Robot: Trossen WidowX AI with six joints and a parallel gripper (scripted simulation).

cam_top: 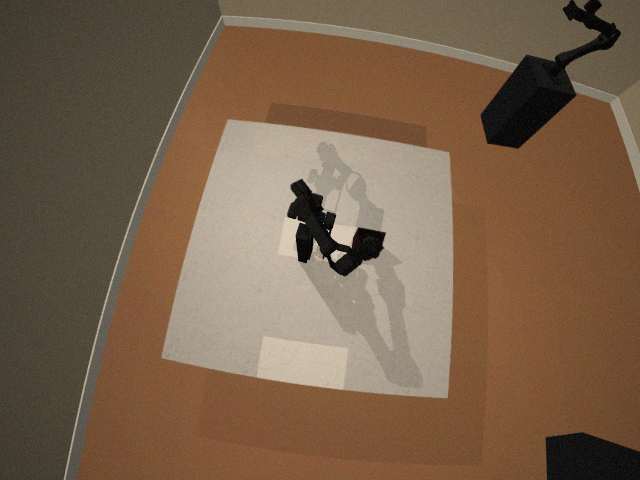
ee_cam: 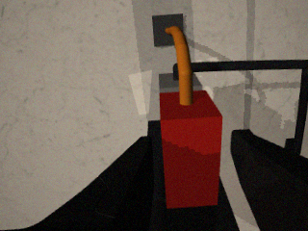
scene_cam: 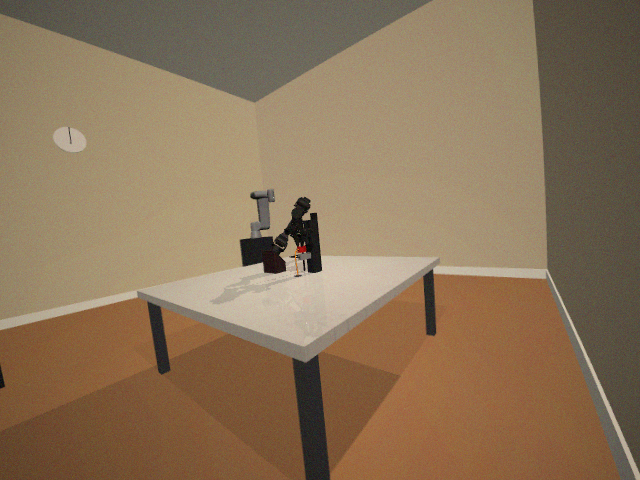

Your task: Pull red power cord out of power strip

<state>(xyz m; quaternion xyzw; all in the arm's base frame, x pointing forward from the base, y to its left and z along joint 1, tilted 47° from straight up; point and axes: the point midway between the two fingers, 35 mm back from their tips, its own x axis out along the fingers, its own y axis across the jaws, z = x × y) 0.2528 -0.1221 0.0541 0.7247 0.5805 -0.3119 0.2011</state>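
Right now the red plug is 3 cm to the left of my gripper tip and 1 cm below it.
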